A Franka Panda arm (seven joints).
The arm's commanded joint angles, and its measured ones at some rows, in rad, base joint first. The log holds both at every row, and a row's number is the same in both.
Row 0, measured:
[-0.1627, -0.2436, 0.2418, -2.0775, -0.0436, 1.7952, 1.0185]
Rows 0 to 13, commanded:
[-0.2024, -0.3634, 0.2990, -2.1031, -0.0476, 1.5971, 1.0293]
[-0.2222, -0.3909, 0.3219, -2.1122, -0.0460, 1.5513, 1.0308]
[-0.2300, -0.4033, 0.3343, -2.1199, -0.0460, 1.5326, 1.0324]
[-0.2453, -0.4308, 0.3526, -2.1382, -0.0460, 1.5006, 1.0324]
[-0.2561, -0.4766, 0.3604, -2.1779, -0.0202, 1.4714, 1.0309]
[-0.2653, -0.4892, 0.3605, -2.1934, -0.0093, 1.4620, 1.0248]
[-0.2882, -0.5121, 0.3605, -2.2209, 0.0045, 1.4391, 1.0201]
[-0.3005, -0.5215, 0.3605, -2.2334, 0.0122, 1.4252, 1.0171]
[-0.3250, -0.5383, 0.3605, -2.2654, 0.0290, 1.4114, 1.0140]
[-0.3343, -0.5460, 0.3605, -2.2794, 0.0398, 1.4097, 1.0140]
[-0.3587, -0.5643, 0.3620, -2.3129, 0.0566, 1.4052, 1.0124]
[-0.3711, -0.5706, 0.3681, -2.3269, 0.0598, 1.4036, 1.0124]
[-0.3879, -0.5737, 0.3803, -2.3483, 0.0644, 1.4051, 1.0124]
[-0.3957, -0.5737, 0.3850, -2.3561, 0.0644, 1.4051, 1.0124]
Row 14, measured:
[-0.3242, -0.5269, 0.3458, -2.2797, 0.0326, 1.4145, 1.0184]
